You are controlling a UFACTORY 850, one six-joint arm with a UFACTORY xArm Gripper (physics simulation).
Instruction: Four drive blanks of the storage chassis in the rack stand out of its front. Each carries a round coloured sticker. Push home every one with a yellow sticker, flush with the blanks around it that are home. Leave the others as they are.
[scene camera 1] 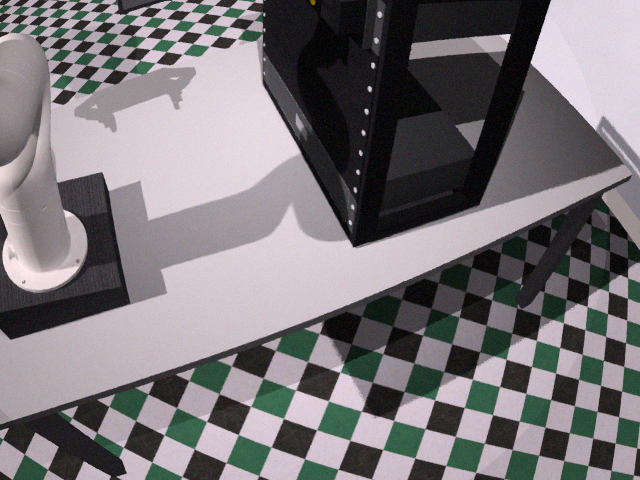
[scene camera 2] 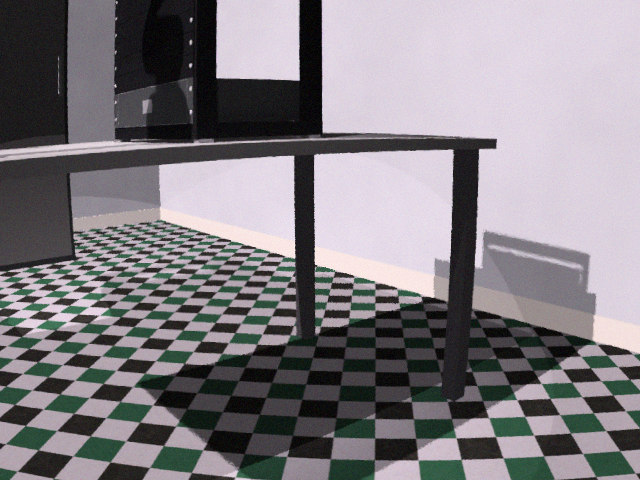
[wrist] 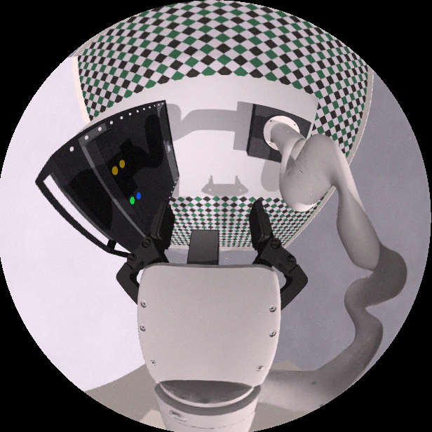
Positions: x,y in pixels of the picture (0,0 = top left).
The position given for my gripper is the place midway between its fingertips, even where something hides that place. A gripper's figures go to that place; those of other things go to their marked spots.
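My gripper (wrist: 210,208): 0.13 m from the lens. Black rack (wrist: 115,172), 0.30 m from the lens.
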